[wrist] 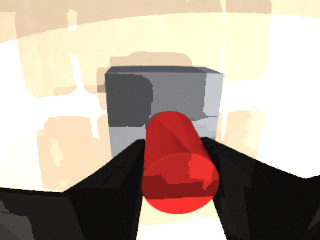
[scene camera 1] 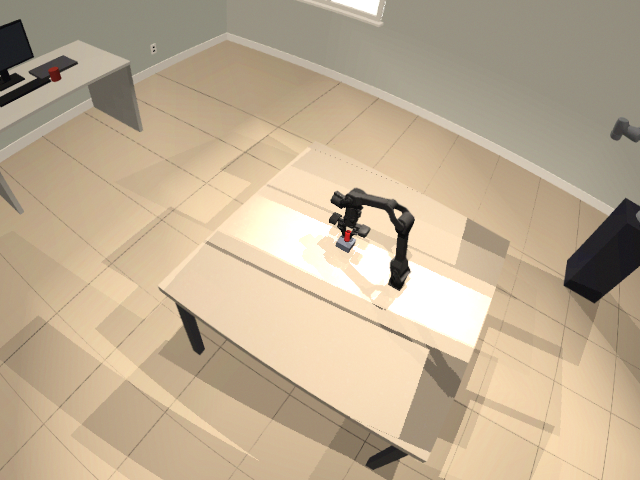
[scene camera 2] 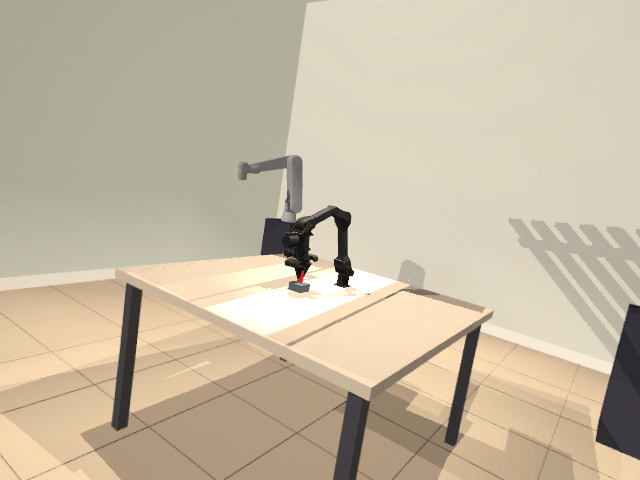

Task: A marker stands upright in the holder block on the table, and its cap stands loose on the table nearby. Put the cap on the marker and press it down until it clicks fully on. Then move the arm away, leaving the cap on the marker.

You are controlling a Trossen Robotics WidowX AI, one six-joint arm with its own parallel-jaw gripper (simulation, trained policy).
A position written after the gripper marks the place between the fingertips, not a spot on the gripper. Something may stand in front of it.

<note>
In view: the gripper (wrist: pixel 172 146), a red cap (wrist: pixel 179 176) and a grey holder block (wrist: pixel 114 68).
</note>
